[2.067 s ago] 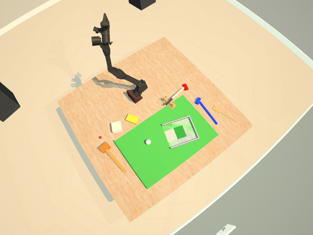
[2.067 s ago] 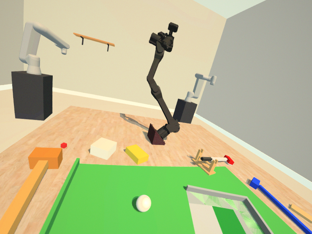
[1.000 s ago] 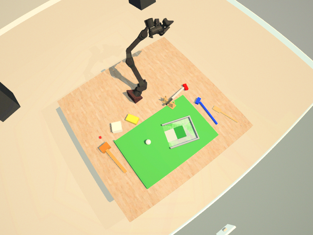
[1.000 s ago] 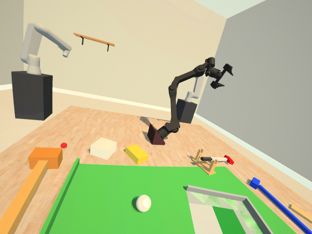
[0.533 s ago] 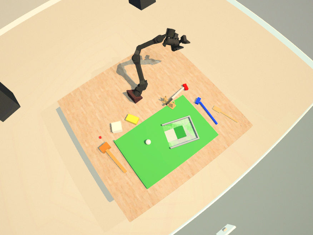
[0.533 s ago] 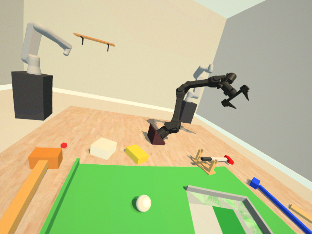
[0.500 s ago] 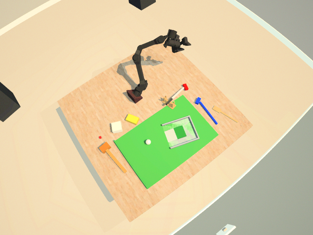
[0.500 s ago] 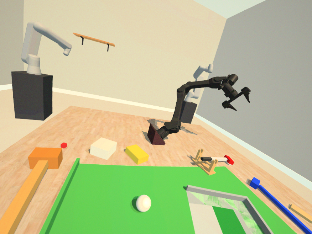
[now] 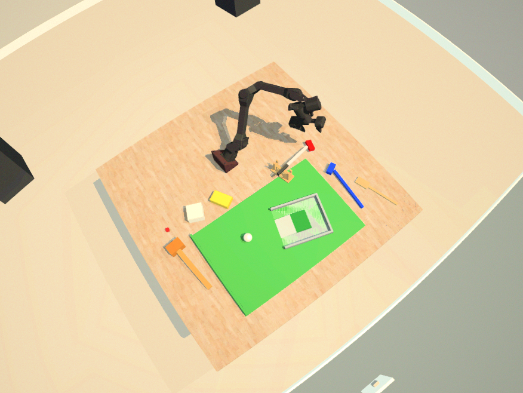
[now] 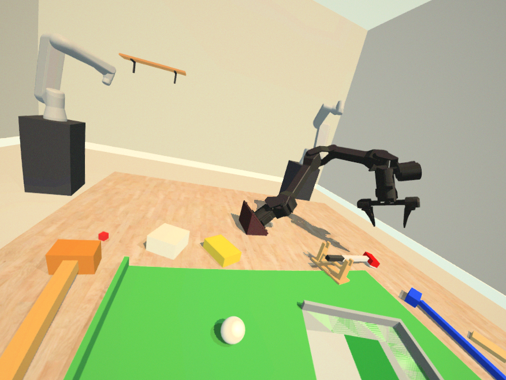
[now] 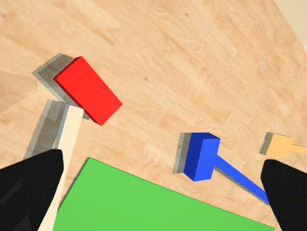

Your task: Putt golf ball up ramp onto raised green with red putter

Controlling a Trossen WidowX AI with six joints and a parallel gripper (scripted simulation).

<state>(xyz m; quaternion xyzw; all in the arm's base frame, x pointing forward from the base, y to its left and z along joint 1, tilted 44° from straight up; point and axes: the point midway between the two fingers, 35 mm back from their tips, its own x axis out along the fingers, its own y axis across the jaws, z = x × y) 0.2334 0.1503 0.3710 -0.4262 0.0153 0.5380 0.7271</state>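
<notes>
The red putter is 13 cm below my gripper tip and 11 cm to the right of it. The rest, counted from my gripper tip: blue putter (28 cm ahead, 15 cm below, 4 cm to the right); green mat (46 cm to the right, 22 cm ahead, 16 cm below); tan stick (40 cm ahead, 16 cm below, 5 cm to the left).
</notes>
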